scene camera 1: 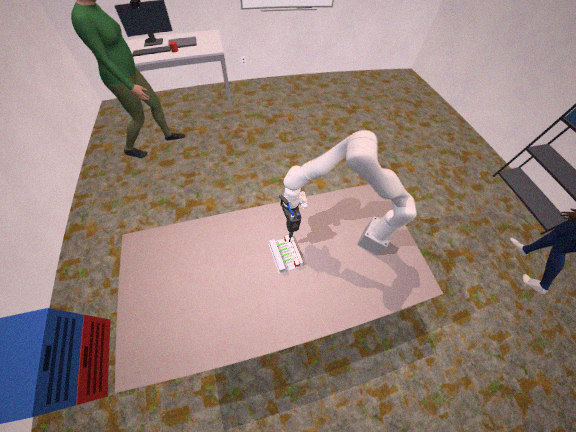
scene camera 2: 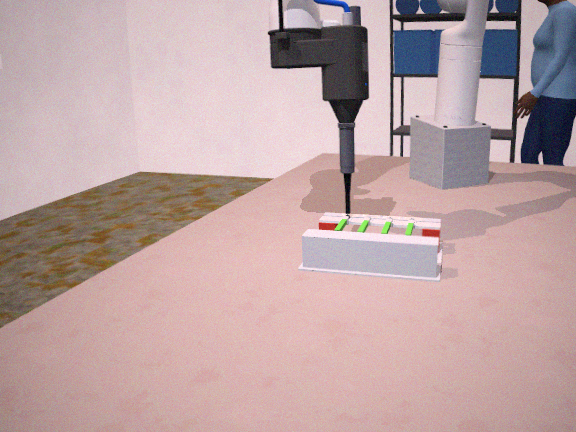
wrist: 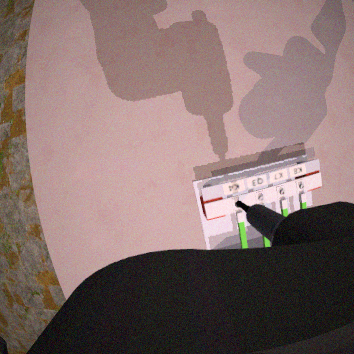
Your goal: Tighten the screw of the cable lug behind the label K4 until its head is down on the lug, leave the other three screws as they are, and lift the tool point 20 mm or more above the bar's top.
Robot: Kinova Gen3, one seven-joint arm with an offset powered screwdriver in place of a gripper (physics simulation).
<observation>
In view: a white tray-like block (scene camera 2: pixel 417 256).
</observation>
